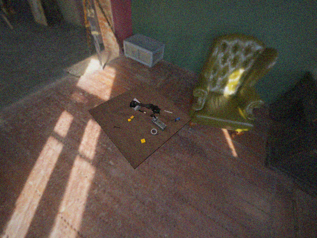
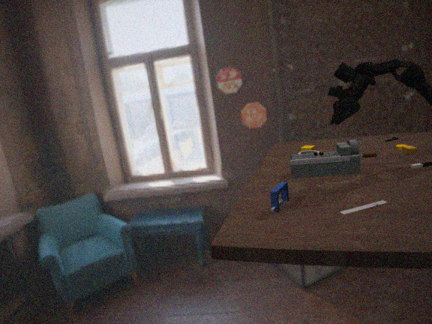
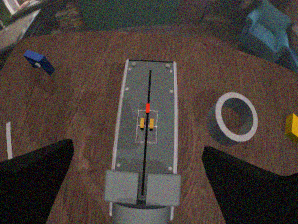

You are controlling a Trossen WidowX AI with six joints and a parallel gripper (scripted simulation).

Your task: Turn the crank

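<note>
The crank handle is 13 cm below my gripper tip, 13 cm behind it and 2 cm to the right of it. Round my gripper tip: blue u-shaped piece 35 cm to the left, 16 cm below, 14 cm ahead; then white strip 33 cm to the left, 19 cm below, 10 cm behind; then red pointer 11 cm below, 7 cm ahead, 2 cm to the left.
</note>
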